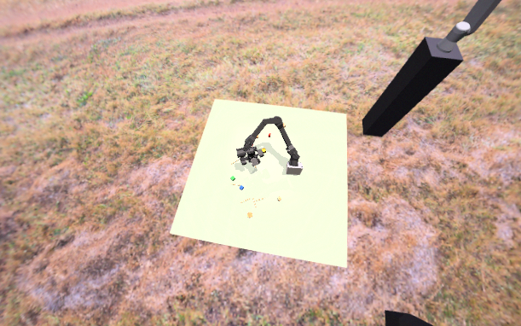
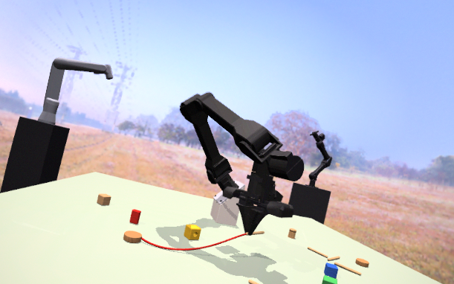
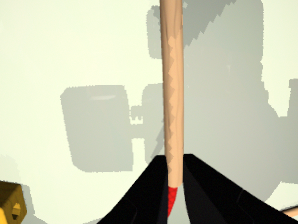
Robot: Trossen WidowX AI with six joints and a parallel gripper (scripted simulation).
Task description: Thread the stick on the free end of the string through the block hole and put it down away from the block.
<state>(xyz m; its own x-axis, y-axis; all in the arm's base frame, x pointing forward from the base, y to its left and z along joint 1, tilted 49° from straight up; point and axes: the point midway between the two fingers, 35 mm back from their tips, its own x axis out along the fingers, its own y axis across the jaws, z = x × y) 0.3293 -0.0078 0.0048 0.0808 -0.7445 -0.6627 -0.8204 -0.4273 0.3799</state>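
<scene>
Now: the thin wooden stick 1 cm to the left of my gripper tip and 1 cm behind it. The rest, counted from my gripper tip: yellow block (13 cm to the right, 7 cm behind, 4 cm below); green cube (16 cm to the left, 14 cm ahead, 4 cm below); blue cube (22 cm to the left, 5 cm ahead, 4 cm below).
</scene>
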